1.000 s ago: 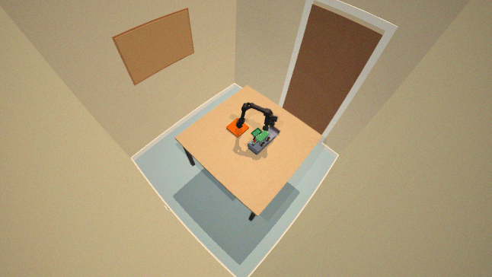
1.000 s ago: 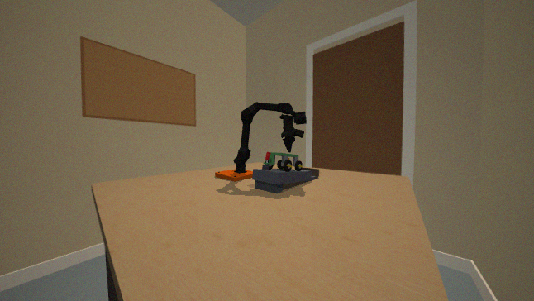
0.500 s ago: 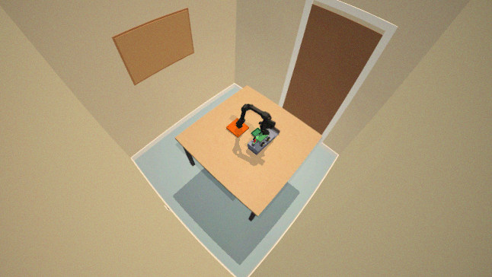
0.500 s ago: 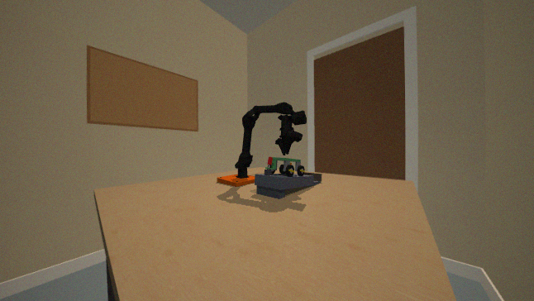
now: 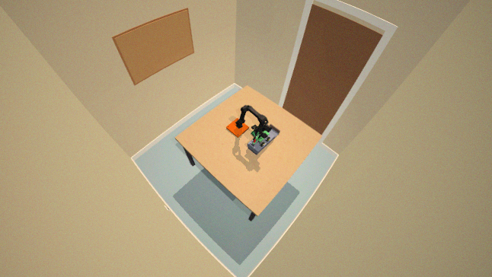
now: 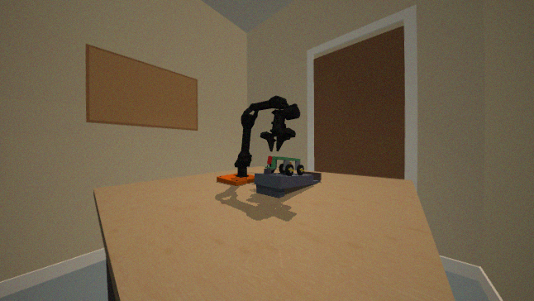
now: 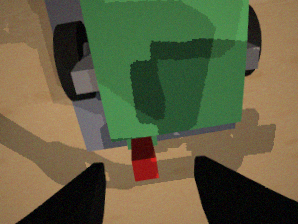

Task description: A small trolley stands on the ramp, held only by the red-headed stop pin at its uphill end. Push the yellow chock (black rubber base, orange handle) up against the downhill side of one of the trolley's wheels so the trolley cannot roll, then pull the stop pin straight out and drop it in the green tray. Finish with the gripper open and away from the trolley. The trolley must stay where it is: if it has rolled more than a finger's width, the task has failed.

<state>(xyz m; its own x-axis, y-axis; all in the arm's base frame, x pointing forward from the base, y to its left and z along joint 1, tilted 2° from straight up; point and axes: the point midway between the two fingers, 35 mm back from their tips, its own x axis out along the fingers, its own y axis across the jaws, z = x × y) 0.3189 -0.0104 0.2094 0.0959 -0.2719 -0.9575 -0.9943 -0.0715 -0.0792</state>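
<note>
The red-headed stop pin is 4 cm to the right of my gripper tip and 6 cm below it. Also, from my gripper tip: yellow chock (6 cm behind, 16 cm to the left, 11 cm below); trolley (1 cm ahead, 7 cm to the left, 8 cm below); grey ramp (8 cm to the left, 14 cm below).
</note>
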